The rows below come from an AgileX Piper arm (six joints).
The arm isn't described. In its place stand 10 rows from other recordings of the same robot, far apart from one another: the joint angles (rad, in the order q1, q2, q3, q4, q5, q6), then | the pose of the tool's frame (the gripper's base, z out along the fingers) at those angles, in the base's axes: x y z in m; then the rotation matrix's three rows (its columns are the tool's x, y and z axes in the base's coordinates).
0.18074, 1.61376, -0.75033, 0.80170, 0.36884, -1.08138 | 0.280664, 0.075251, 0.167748; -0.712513, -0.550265, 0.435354; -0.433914, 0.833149, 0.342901; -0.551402, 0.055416, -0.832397
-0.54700, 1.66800, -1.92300, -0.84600, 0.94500, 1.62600 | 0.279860, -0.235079, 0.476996; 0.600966, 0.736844, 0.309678; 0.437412, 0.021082, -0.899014; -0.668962, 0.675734, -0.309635
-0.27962, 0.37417, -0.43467, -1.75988, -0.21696, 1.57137 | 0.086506, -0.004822, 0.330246; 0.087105, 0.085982, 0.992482; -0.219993, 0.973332, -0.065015; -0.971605, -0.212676, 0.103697
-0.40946, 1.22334, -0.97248, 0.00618, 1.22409, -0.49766 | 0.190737, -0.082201, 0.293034; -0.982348, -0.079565, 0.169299; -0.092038, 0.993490, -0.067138; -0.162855, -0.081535, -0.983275
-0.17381, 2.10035, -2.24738, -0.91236, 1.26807, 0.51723 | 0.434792, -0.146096, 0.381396; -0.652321, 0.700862, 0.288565; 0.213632, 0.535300, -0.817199; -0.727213, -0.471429, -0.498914
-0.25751, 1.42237, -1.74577, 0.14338, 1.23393, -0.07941 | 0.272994, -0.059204, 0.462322; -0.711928, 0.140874, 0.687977; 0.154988, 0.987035, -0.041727; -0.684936, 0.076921, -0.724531
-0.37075, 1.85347, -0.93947, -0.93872, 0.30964, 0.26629 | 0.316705, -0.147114, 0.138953; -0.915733, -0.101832, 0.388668; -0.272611, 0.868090, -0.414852; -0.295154, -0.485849, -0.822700
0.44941, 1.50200, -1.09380, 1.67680, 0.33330, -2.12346 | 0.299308, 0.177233, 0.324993; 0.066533, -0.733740, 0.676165; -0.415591, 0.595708, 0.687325; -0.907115, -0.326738, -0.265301
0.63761, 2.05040, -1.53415, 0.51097, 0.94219, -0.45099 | 0.319014, 0.281133, 0.190756; -0.685225, -0.727140, -0.041636; -0.658701, 0.594310, 0.461420; -0.310772, 0.343603, -0.886204
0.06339, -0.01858, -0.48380, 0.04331, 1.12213, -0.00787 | -0.008730, 0.003003, 0.267917; -0.507421, -0.091309, 0.856847; -0.021269, 0.995394, 0.093478; -0.861435, 0.029208, -0.507026
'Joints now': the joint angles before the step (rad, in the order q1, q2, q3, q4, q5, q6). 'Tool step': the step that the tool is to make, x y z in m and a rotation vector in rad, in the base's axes. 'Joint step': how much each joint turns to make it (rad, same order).
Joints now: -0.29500 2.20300 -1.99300 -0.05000 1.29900 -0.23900
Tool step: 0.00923 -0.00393 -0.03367 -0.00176 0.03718 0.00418
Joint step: 0.00000 0.07303 -0.00005 -0.01300 -0.03797 0.00000
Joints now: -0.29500 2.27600 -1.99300 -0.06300 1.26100 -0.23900
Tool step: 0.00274 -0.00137 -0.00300 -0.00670 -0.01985 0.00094
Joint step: -0.00101 0.00700 0.00000 -0.00100 -0.02799 -0.00001
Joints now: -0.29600 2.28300 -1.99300 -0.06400 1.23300 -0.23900
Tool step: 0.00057 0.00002 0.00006 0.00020 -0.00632 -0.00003
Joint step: 0.00001 0.00001 0.00000 0.00200 -0.00601 0.00000
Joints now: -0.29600 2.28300 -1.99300 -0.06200 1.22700 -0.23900
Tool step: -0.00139 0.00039 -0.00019 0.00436 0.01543 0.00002
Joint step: -0.00001 0.00000 -0.00001 0.00000 0.01601 -0.00101
